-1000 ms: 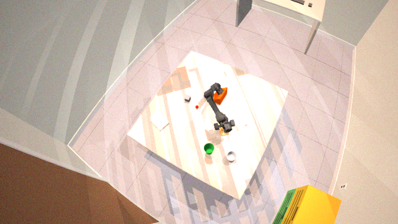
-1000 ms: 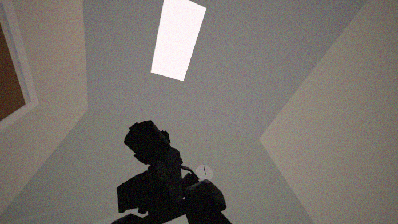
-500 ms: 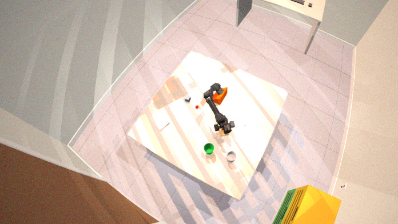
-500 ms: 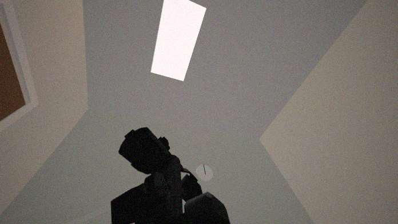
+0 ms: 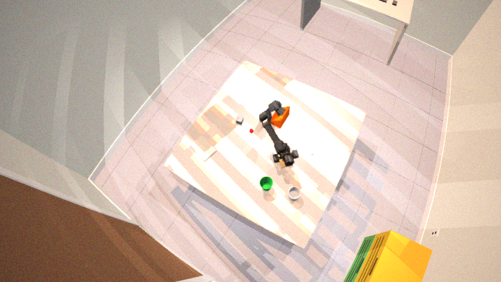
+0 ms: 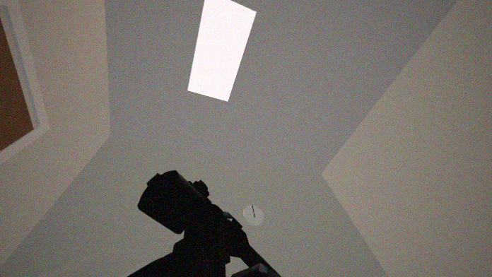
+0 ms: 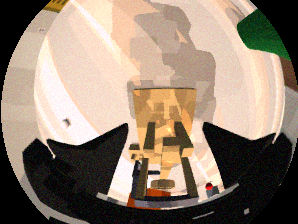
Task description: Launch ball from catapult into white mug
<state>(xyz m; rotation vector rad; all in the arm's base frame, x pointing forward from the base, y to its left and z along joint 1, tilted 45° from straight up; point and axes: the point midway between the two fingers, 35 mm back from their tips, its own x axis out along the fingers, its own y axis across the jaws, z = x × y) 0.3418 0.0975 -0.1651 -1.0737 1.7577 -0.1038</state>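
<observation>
Right now the red ball is 130 mm behind my gripper tip, 360 mm to the right of it and 20 mm below it. Round my gripper tip: green cup 240 mm ahead, 40 mm to the right, 10 mm below; wooden catapult 70 mm behind, 40 mm to the right, 10 mm above; white mug 220 mm ahead, 170 mm to the left, 10 mm below.
</observation>
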